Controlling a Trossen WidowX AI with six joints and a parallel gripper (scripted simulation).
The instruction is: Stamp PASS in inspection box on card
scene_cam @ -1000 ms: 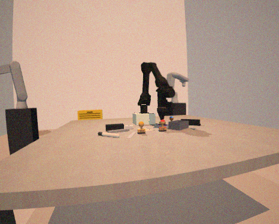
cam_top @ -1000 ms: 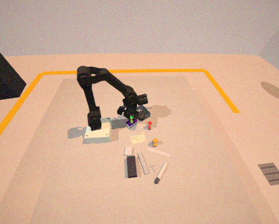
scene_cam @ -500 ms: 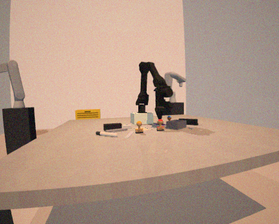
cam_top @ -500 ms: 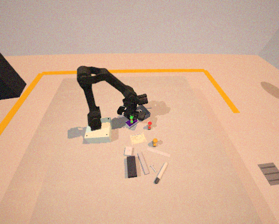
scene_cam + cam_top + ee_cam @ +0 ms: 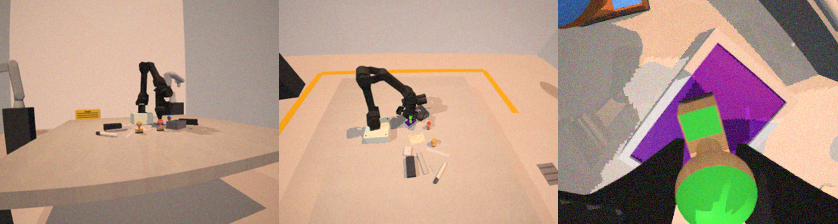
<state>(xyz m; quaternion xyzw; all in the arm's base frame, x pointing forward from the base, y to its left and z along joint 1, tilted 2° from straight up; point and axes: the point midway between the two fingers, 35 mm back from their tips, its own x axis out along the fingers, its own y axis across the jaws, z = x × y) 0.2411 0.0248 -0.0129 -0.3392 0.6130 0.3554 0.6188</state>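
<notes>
Right now my gripper tip is right at the green-knobbed stamp. The rest, counted from my gripper tip: grey tray (90 mm ahead, 60 mm to the left, 20 mm below); then blue-knobbed stamp (80 mm to the left, 20 mm below, 20 mm behind); then purple ink pad (30 mm below).
</notes>
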